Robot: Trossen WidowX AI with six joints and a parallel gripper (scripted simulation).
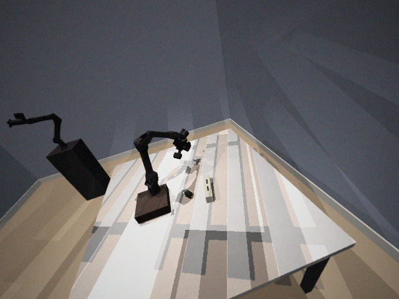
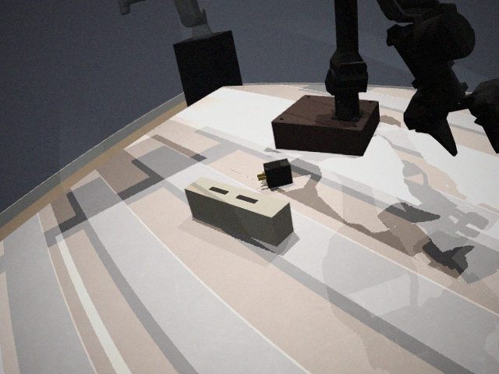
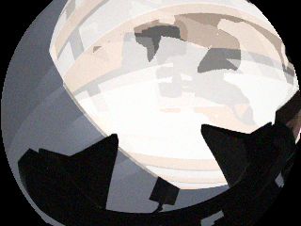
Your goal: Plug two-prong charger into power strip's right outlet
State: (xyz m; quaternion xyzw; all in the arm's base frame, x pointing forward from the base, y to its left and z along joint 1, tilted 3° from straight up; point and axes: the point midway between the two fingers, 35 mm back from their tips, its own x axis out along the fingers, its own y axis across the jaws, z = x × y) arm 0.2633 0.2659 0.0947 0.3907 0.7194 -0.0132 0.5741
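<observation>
My gripper tip is 4 cm past the two-prong charger, 39 cm to the left of it and 10 cm above it.
</observation>
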